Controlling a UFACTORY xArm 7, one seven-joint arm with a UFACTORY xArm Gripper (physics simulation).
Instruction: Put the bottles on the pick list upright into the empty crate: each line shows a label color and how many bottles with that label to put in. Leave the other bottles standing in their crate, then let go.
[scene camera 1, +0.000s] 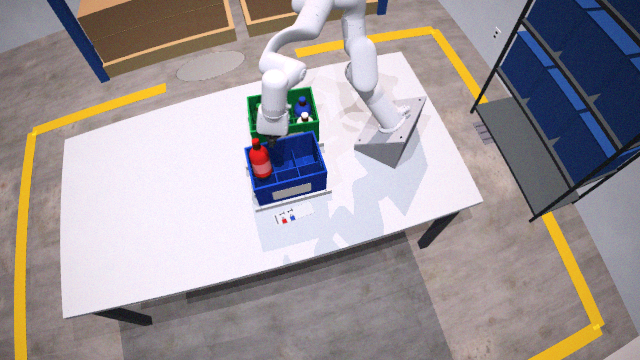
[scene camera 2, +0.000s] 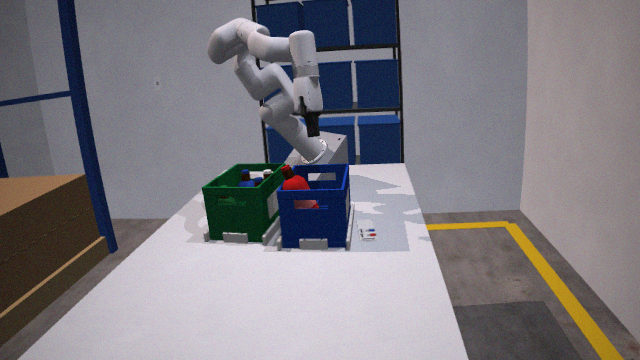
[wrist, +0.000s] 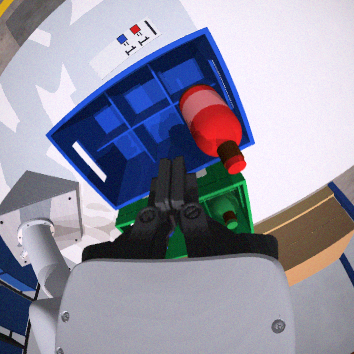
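Seen in the pictures: gripper, fingertip midpoint: (scene camera 1: 271, 144) (scene camera 2: 313, 136) (wrist: 175, 171); arm's base at its link origin: (scene camera 1: 392, 122) (scene camera 2: 314, 152) (wrist: 35, 232).
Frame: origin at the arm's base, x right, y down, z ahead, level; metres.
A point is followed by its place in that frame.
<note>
My gripper (scene camera 1: 271, 143) {x -0.026, y -0.164, z 0.506 m} (scene camera 2: 313, 134) {x -0.026, y -0.164, z 0.506 m} (wrist: 175, 171) {x -0.026, y -0.164, z 0.506 m} is shut and empty, above the back part of the blue crate (scene camera 1: 265, 195) {x -0.104, y 0.031, z 0.579 m} (scene camera 2: 312, 227) {x -0.009, y 0.076, z 0.605 m} (wrist: 127, 175) {x 0.052, y 0.052, z 0.348 m}. A red bottle (scene camera 1: 260, 161) {x 0.001, y -0.037, z 0.556 m} (scene camera 2: 296, 182) {x 0.028, y -0.052, z 0.580 m} (wrist: 214, 122) {x 0.008, y -0.053, z 0.555 m} leans in that crate's back compartment at the end away from the arm base, its cap toward the green crate (scene camera 1: 313, 131) (scene camera 2: 235, 217) {x 0.226, y 0.060, z 0.539 m}. It is apart from the fingers. The green crate holds a blue bottle (scene camera 1: 302, 108) {x 0.212, y 0.017, z 0.314 m}, a white-capped bottle (scene camera 1: 304, 118) {x 0.137, y -0.017, z 0.332 m} (scene camera 2: 267, 173) {x 0.148, y -0.016, z 0.339 m}, another blue-capped bottle (scene camera 2: 258, 181) {x 0.165, y -0.016, z 0.428 m} and a green bottle (wrist: 225, 212) {x 0.252, y 0.009, z 0.482 m}. The pick list (scene camera 1: 306, 210) {x -0.174, y 0.139, z 0.446 m} (wrist: 106, 64) {x -0.160, y 0.139, z 0.448 m} shows red and blue squares; each number looks like 1.
Both crates stand side by side on the white table (scene camera 1: 150, 200) {x 0.108, y 0.140, z 1.058 m} (scene camera 2: 240, 300) {x 0.155, y 0.140, z 0.871 m}, between low grey holding strips (scene camera 1: 295, 200) {x -0.127, y 0.118, z 0.473 m} (scene camera 2: 313, 244) {x -0.009, y 0.123, z 0.617 m}. The slanted arm base (scene camera 1: 380, 150) {x -0.074, y 0.055, z 0.086 m} (wrist: 65, 215) {x 0.050, y 0.075, z 0.070 m} stands beyond the crates. The blue crate's dividers (wrist: 161, 86) {x -0.056, y 0.046, z 0.518 m} form several compartments, and the others look empty.
</note>
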